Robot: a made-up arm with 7 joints. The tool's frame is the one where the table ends. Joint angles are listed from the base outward.
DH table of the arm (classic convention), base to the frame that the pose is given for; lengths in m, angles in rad. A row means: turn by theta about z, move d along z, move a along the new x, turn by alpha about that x. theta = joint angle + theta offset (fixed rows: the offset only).
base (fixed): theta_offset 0.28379  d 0  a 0.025  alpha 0
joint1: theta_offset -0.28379  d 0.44  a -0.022  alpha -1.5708
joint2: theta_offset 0  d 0.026  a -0.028  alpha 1.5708
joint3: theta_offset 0  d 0.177  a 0.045  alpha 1.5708
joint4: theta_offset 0  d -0.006  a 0.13  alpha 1.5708
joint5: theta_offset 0  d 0.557  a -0.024  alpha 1.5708
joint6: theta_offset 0  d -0.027  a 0.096  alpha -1.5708
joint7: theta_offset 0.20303  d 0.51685  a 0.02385  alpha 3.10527
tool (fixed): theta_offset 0.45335  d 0.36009  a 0  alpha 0
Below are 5 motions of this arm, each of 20 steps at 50 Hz.
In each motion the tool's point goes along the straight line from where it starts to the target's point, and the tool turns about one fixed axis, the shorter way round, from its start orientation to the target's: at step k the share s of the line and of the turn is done. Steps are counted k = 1, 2, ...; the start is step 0. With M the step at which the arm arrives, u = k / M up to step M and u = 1 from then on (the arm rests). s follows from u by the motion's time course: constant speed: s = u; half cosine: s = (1 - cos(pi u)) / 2; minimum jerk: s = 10 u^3 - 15 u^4 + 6 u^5.
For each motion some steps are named. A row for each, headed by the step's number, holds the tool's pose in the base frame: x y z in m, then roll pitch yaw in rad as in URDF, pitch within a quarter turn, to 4 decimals.
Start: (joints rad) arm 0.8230 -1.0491 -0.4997 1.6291 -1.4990 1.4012 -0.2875
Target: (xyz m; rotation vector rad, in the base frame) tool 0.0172 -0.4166 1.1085 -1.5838 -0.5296 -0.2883
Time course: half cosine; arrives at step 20
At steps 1, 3, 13, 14, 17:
1: 0.3250 -0.3454 1.0863 -1.2303 -0.5363 0.4956
3: 0.3100 -0.3489 1.0874 -1.2518 -0.5323 0.4808
13: 0.1017 -0.3971 1.1024 -1.5529 -0.5056 0.2699
14: 0.0810 -0.4018 1.1039 -1.5829 -0.5059 0.2487
17: 0.0341 -0.4127 1.1073 -1.6509 -0.5089 0.2008

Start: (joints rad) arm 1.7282 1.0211 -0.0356 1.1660 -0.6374 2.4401 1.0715
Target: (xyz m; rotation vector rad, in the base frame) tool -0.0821 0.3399 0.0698 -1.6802 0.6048 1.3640
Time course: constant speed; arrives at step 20
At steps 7, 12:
7: 0.0634 0.2637 0.0340 -2.2871 0.7064 0.1800
12: 0.0074 0.2930 0.0478 -2.1303 0.9225 0.2009

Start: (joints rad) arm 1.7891 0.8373 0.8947 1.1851 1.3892 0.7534 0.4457
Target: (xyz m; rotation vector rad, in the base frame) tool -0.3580 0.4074 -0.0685 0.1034 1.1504 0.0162
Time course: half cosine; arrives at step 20
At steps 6, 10, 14, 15, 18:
6: -0.6090 0.1681 0.0714 0.9930 1.2058 1.5183
10: -0.5161 0.2567 0.0196 0.6762 1.2303 0.9855
14: -0.4232 0.3453 -0.0322 0.3709 1.1960 0.4642
15: -0.4043 0.3633 -0.0427 0.3211 1.1829 0.3702
18: -0.3657 0.4000 -0.0642 0.2346 1.1512 0.1932

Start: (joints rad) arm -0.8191 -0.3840 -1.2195 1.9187 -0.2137 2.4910 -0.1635
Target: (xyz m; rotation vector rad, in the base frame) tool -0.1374 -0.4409 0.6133 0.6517 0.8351 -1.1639
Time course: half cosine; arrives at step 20
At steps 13, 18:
13: -0.1987 -0.4079 0.6472 0.1038 0.8120 -1.3428
18: -0.1429 -0.4379 0.6163 0.0431 0.9769 -1.2639

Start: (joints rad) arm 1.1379 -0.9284 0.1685 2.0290 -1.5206 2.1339 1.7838
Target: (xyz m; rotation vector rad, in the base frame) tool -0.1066 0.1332 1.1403 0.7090 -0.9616 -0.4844
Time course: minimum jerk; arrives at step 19
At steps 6, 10, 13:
6: 0.0024 -0.1555 1.1569 1.1230 -0.2905 -1.6855
10: -0.0463 -0.0264 1.1495 1.1423 -0.4324 -1.3602
13: -0.0819 0.0678 1.1441 1.1233 -0.5357 -1.1091

